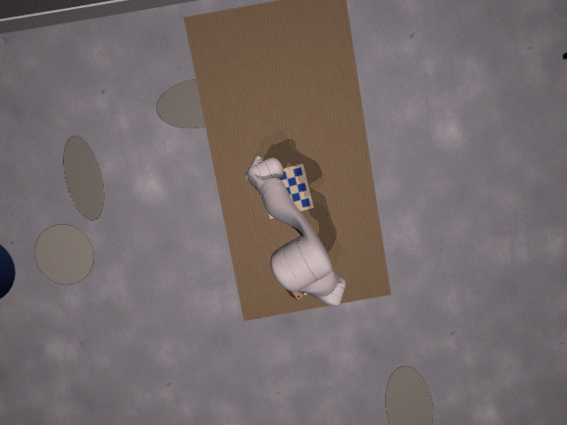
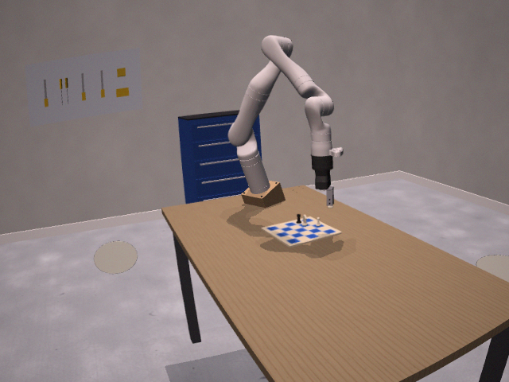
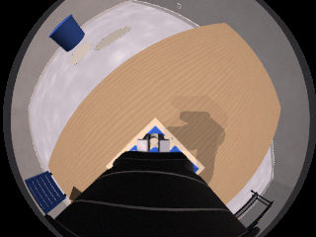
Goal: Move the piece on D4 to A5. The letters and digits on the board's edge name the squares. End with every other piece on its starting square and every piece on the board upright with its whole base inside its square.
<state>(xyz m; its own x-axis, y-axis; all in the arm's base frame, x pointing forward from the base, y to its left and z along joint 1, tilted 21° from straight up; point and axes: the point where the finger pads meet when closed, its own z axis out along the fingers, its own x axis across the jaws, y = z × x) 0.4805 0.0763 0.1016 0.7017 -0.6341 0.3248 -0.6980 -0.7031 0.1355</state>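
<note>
The blue-and-cream chessboard is 80 mm behind my hand, 80 mm to the right of it and 120 mm below it. The rest, counted from my hand: black piece (150 mm behind, 40 mm to the right, 100 mm below); then white piece (10 mm below).
</note>
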